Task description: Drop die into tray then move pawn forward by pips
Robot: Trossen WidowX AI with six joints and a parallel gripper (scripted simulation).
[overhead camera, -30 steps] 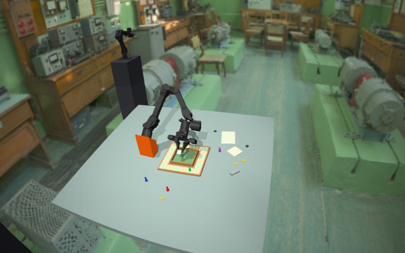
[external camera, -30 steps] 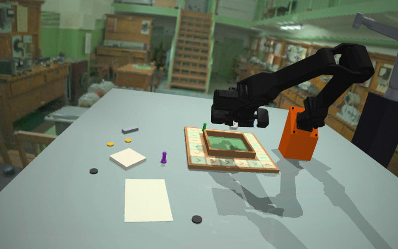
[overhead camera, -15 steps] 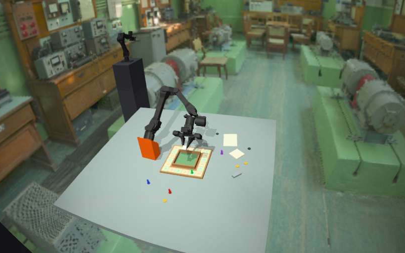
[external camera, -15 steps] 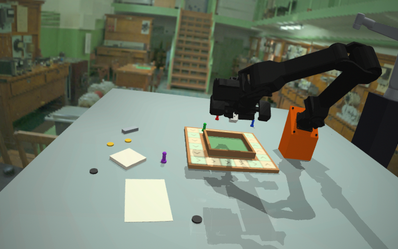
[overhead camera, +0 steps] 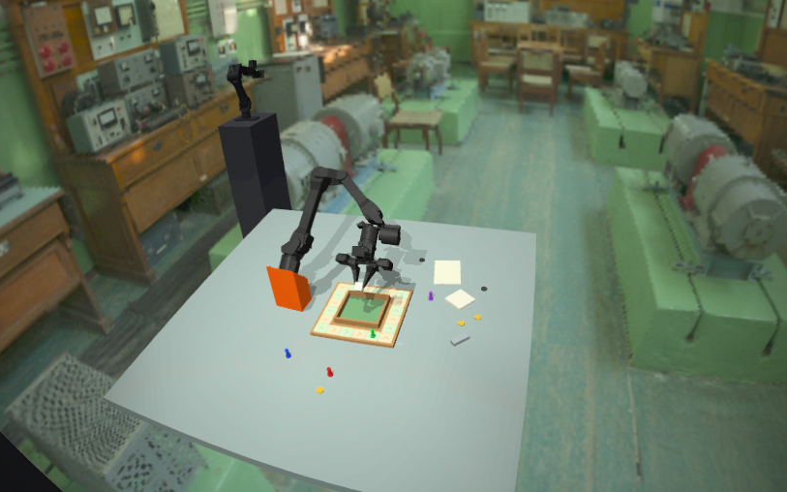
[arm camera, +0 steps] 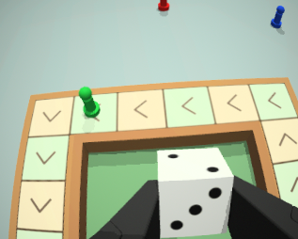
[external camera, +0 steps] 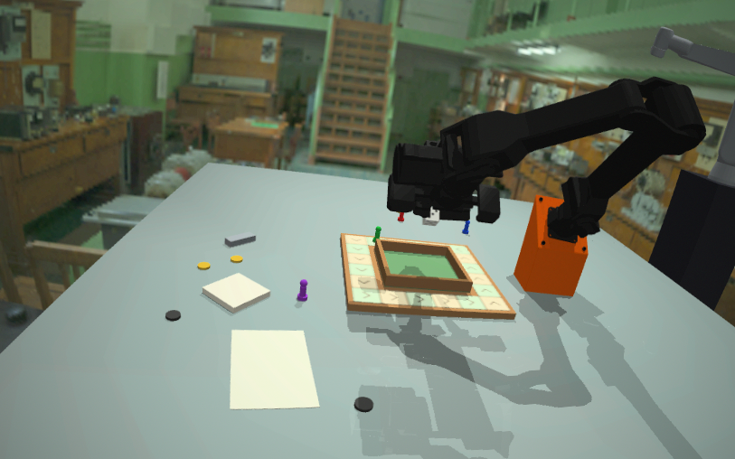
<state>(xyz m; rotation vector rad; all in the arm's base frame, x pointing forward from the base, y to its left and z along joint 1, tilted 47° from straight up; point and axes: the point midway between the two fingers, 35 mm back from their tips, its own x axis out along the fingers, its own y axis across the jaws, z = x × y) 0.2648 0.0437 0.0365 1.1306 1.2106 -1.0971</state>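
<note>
Now: the white die right at my gripper tip. Round my gripper tip: red pawn 30 mm ahead, 290 mm to the right, 100 mm below; green pawn 90 mm ahead, 100 mm to the right, 90 mm below; purple pawn 190 mm ahead, 150 mm to the left, 100 mm below.
</note>
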